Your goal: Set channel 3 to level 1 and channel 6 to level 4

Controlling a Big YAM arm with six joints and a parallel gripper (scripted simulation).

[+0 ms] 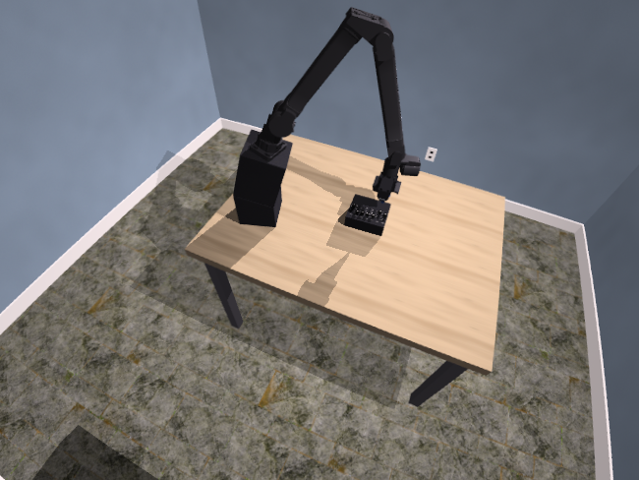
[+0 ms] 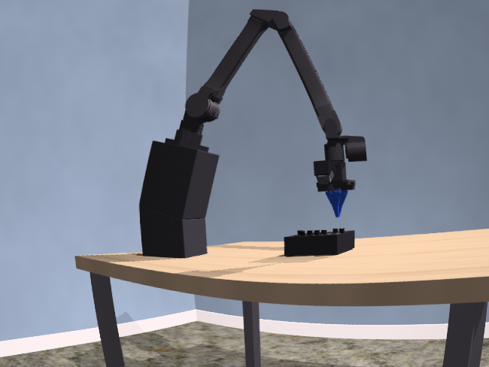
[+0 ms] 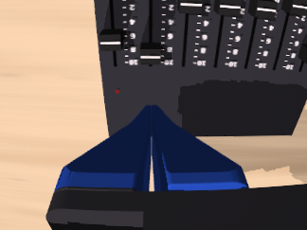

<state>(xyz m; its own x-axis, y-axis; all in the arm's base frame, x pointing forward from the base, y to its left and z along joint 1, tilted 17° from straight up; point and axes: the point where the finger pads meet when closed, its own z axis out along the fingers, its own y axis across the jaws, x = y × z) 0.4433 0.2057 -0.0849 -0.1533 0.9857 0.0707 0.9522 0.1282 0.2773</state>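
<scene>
The channel 6 fader cap lies 40 mm below my hand and 20 mm to the right of it. Round my hand: channel 5 fader cap (60 mm to the right, 40 mm below, 10 mm behind); channel 4 fader cap (60 mm to the right, 40 mm below, 30 mm behind); M fader cap (40 mm below, 30 mm to the right, 30 mm ahead).
</scene>
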